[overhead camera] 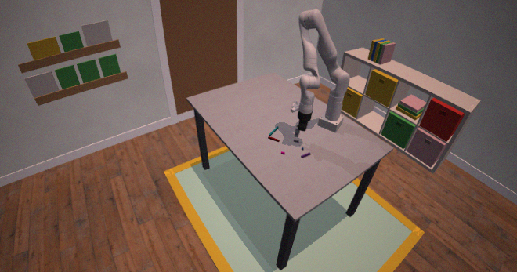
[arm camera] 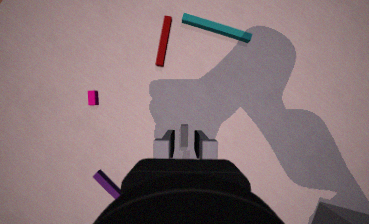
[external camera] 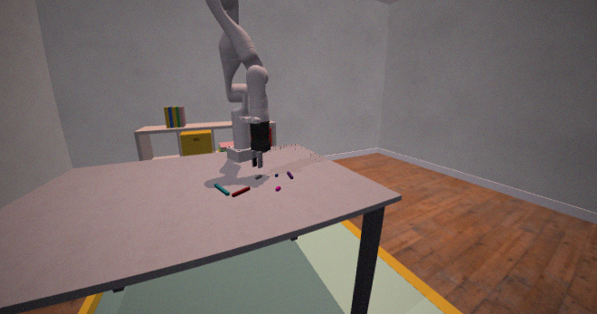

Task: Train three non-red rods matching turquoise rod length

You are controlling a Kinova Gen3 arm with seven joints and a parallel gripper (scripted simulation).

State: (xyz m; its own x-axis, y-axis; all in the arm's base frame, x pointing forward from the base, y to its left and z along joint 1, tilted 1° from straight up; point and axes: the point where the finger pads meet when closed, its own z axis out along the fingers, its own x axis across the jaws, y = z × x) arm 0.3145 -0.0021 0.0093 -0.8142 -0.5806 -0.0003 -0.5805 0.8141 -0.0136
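Right now the grey rod is 60 mm below my hand. From my hand the other things lie so: red rod (100 mm ahead, 90 mm to the right, 60 mm below); then blue rod (70 mm to the left, 60 mm below, 20 mm ahead); then purple rod (120 mm to the left, 60 mm below, 40 mm ahead).
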